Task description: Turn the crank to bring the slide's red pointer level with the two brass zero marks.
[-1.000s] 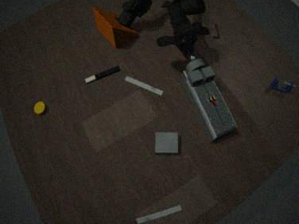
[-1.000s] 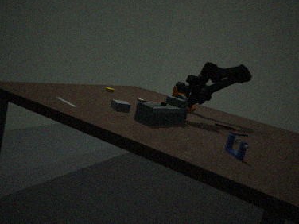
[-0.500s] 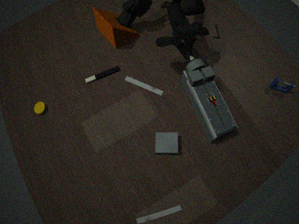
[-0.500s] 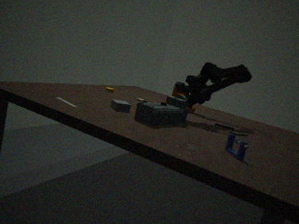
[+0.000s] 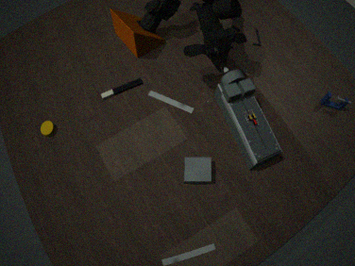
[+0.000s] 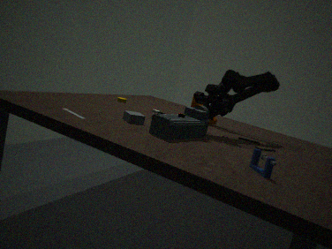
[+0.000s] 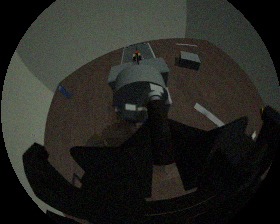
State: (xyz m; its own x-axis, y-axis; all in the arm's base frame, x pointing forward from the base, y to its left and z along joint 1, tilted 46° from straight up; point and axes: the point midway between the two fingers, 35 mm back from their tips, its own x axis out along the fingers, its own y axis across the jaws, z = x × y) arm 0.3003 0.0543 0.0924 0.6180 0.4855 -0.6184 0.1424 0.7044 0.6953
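The red pointer lies 180 mm ahead of my gripper tip, 20 mm to the right of it and 10 mm below it. Round my gripper tip: grey block (200 mm ahead, 210 mm to the right, 70 mm below); then yellow disc (150 mm behind, 560 mm to the right, 80 mm below); then black-and-white marker (150 mm behind, 290 mm to the right, 80 mm below).
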